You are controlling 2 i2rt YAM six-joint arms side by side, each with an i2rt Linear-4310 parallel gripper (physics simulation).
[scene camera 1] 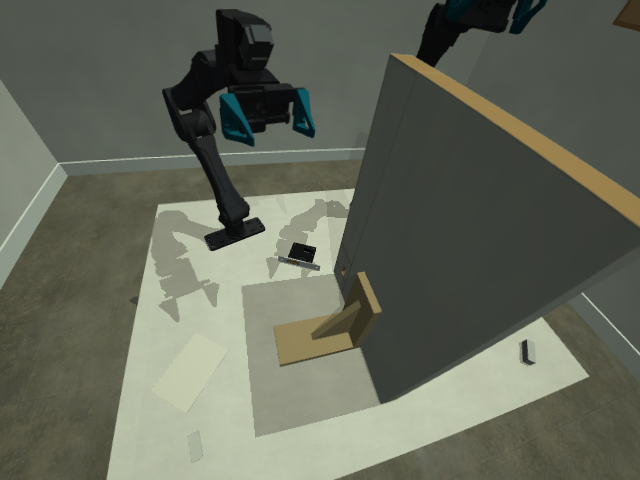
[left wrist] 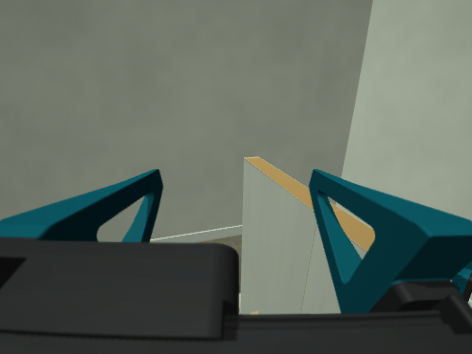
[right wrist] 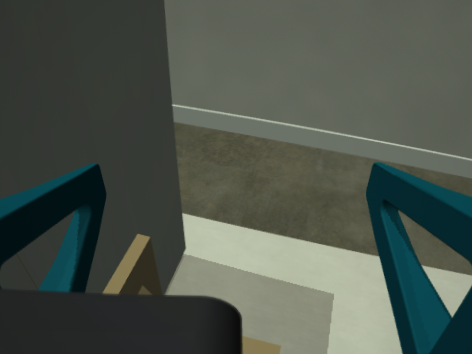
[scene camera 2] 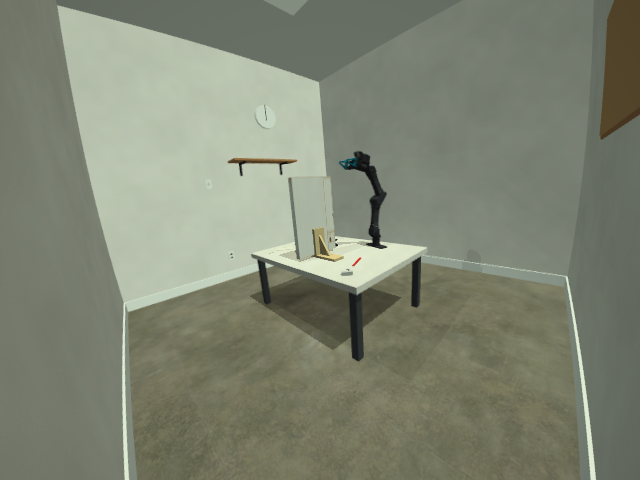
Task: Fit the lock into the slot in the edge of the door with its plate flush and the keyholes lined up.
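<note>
The lock (scene camera 1: 301, 252), a black case with a silver face plate, lies on the table left of the door in scene camera 1. The grey door (scene camera 1: 465, 222) (scene camera 2: 308, 217) (left wrist: 277, 240) (right wrist: 90, 100) stands upright. A small keyhole (scene camera 1: 343, 271) shows low on its face near the edge; the slot in the edge is hidden in scene camera 1. My right gripper (scene camera 1: 283, 140) (right wrist: 236, 178) is open and empty, high above the table, left of the door in scene camera 1. My left gripper (left wrist: 235, 177) (scene camera 2: 341, 163) is open and empty, high up on the door's far side in scene camera 1.
A wooden bracket (scene camera 1: 312, 338) (scene camera 2: 328, 256) stands against the door's foot. A pale rectangular sheet (scene camera 1: 189, 372) and a small pale strip (scene camera 1: 195, 446) lie at the lower left. A small dark and grey block (scene camera 1: 527, 352) lies at the right. A red stick (scene camera 2: 356, 261) lies on the table (scene camera 2: 382, 276).
</note>
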